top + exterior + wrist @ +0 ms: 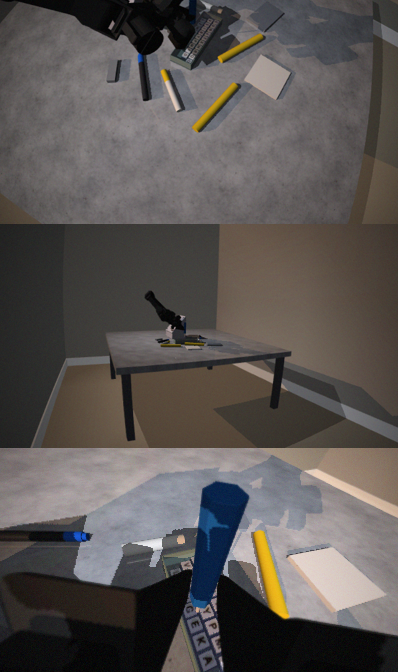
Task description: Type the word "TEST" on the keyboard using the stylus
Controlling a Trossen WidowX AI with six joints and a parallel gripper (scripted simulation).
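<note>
Now: gripper tip 4 cm short of the T key, 1 cm to the right of it and 9 cm above it. The rest, counted from my gripper tip: blue stylus 2 cm below; yellow-and-white marker 2 cm ahead, 16 cm to the right, 10 cm below; white cylinder 1 cm behind, 14 cm to the left, 10 cm below.
</note>
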